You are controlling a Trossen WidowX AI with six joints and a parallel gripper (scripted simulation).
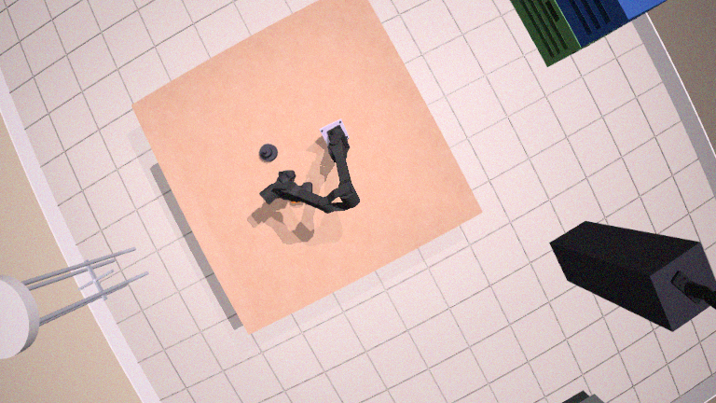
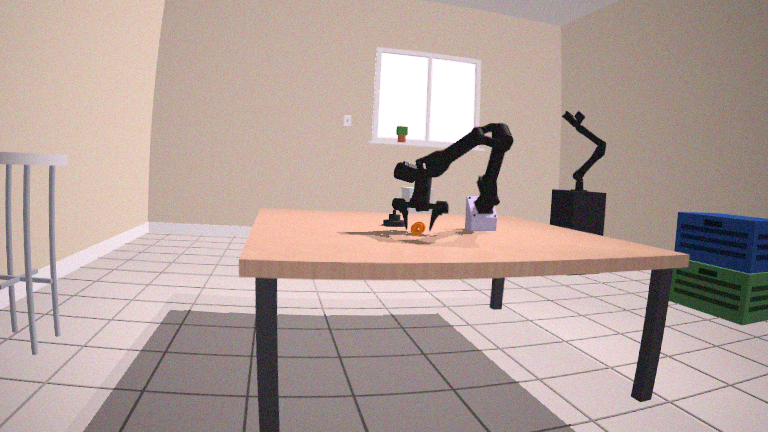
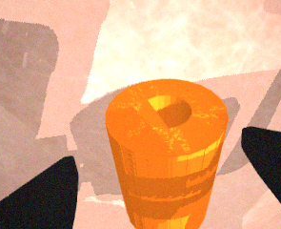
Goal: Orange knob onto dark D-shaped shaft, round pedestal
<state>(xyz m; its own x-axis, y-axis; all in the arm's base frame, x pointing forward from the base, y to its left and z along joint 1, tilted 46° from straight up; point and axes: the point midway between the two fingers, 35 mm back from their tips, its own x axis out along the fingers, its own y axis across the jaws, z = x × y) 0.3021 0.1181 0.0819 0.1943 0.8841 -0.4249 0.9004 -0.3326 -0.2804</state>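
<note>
My gripper tip is now 1 cm below the orange knob. The rest, counted from my gripper tip: round pedestal: 2 cm ahead, 24 cm to the right, 2 cm above.
</note>
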